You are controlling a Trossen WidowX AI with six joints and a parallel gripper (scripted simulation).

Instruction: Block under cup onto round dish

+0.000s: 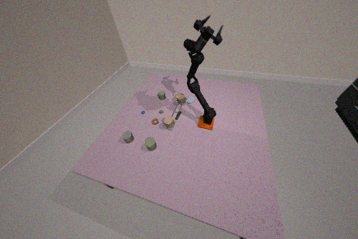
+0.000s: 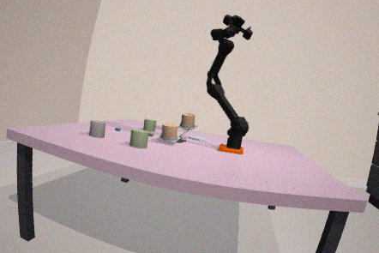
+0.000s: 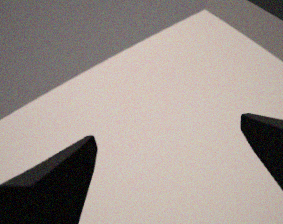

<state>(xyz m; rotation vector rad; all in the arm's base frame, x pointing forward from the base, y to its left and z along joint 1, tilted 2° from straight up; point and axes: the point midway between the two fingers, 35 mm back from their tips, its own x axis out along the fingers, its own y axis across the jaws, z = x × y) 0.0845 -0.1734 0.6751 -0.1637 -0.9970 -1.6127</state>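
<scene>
Now: the cup 660 mm below my gripper tip, 370 mm to the left of it and 210 mm ahead of it. Round my gripper tip: balance: 680 mm below, 220 mm ahead, 210 mm to the left; then round pale blue dish: 720 mm below, 190 mm ahead, 20 mm to the right; then grey block: 680 mm below, 340 mm to the left, 210 mm ahead.
</scene>
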